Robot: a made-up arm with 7 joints. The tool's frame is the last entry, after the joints.
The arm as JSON. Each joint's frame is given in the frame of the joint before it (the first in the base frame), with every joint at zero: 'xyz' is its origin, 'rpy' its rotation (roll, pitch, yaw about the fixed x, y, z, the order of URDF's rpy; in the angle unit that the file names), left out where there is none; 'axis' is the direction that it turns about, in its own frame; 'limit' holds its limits. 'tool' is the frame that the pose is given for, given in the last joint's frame.
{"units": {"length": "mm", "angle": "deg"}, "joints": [
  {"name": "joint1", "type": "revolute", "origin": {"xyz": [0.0, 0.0, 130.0]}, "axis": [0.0, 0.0, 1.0], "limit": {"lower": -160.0, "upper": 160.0}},
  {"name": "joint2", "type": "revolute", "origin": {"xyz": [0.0, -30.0, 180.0]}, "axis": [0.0, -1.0, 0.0], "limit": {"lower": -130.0, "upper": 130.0}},
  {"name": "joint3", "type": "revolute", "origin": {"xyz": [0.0, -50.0, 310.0]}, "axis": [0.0, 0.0, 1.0], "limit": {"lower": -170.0, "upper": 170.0}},
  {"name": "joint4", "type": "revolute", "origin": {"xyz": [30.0, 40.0, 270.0]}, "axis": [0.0, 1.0, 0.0], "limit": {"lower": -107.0, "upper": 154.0}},
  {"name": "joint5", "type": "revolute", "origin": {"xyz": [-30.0, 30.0, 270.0]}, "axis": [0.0, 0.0, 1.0], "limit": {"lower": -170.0, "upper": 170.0}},
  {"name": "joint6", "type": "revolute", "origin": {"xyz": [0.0, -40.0, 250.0]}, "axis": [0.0, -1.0, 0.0], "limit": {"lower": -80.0, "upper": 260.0}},
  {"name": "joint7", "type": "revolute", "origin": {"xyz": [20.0, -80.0, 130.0]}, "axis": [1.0, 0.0, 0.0], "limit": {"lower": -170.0, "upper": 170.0}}
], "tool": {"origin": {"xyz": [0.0, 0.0, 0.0], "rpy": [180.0, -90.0, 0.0]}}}
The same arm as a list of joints. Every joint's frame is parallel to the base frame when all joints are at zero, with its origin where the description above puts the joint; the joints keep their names.
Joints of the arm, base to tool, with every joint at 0 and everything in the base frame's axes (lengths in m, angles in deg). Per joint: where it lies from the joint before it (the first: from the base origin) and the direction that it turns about. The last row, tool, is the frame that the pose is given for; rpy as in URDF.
joint1: axis 0 0 1 xyz 0.0000 0.0000 0.1300
joint2: axis 0 -1 0 xyz 0.0000 -0.0300 0.1800
joint3: axis 0 0 1 xyz 0.0000 -0.0500 0.3100
joint4: axis 0 1 0 xyz 0.0300 0.0400 0.2700
joint5: axis 0 0 1 xyz -0.0300 0.0300 0.2700
joint6: axis 0 -1 0 xyz 0.0000 -0.0400 0.2500
joint7: axis 1 0 0 xyz 0.0200 -0.0800 0.1300
tool: xyz 0.0000 0.0000 0.0000 rpy 180.00 -90.00 0.00
Joint limits (deg, base to tool): -160.00..160.00 -130.00..130.00 -170.00..170.00 -107.00..154.00 -170.00..170.00 -80.00..260.00 -170.00..170.00

